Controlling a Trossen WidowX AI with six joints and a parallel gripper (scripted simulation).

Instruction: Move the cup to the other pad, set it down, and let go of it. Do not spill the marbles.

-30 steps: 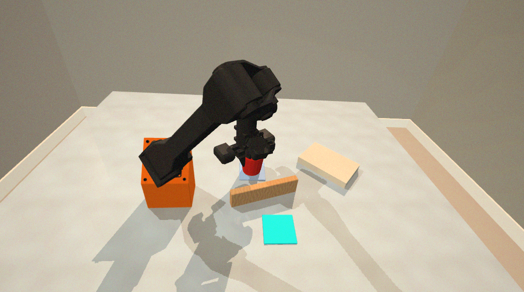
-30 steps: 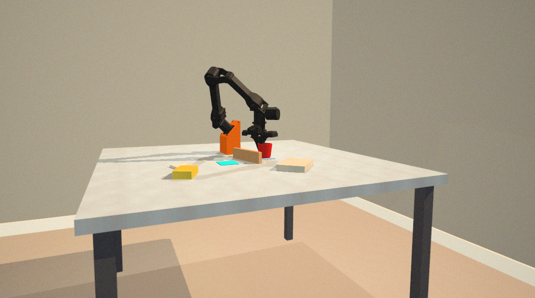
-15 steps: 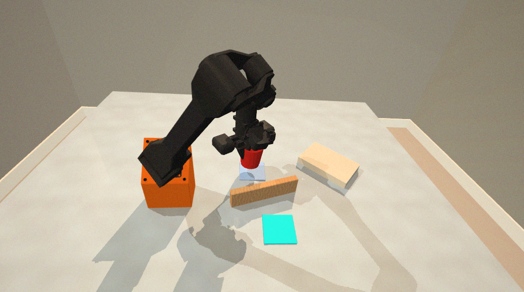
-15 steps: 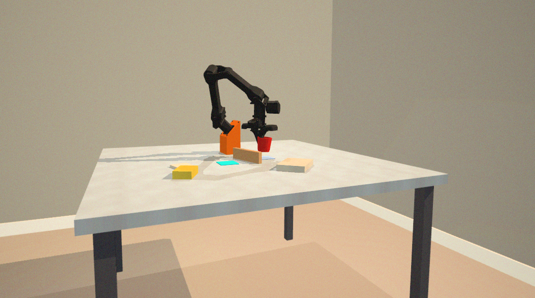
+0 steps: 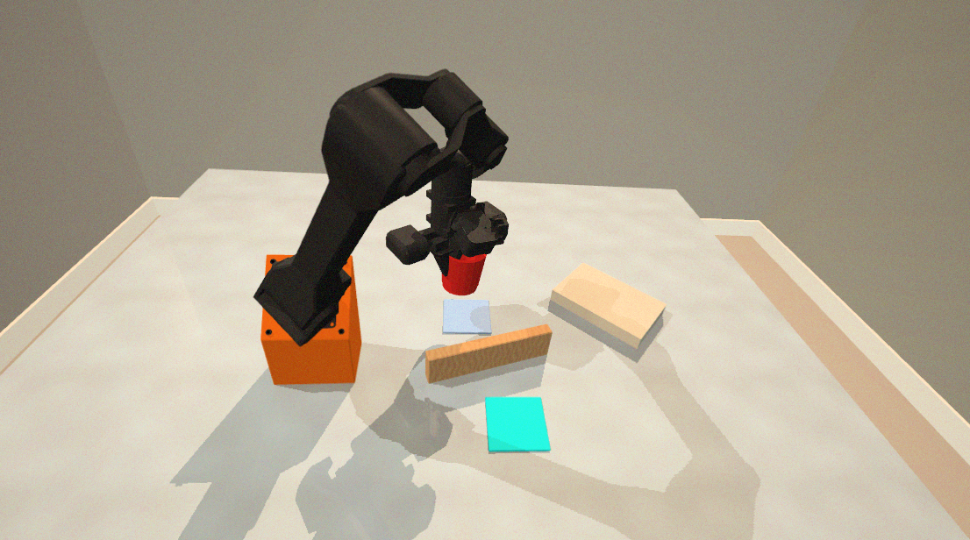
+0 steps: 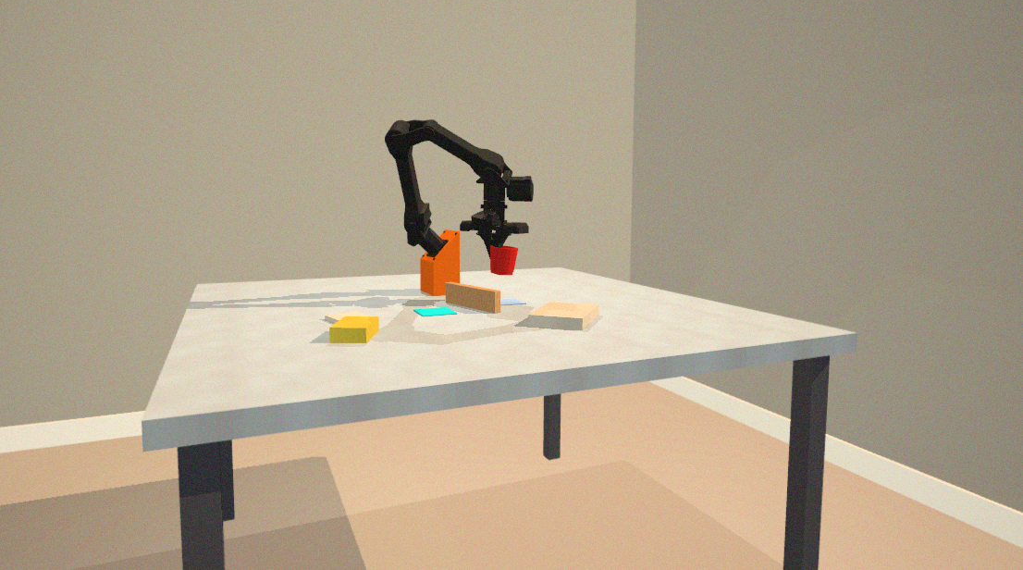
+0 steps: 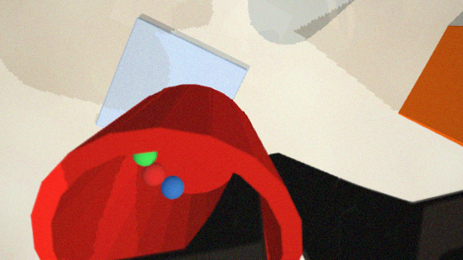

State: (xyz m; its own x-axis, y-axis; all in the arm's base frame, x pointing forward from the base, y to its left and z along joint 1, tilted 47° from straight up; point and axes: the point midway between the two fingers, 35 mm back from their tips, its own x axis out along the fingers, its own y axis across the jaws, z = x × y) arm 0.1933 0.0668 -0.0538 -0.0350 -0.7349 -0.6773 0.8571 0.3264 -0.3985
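The red marble lies 40 mm ahead of my gripper tip, 30 mm to the left of it and 30 mm below it. The rest, counted from my gripper tip: blue marble: 20 mm ahead, 30 mm to the left, 30 mm below; red cup: 30 mm ahead, 10 mm to the left; green marble: 40 mm ahead, 20 mm to the left, 30 mm below.
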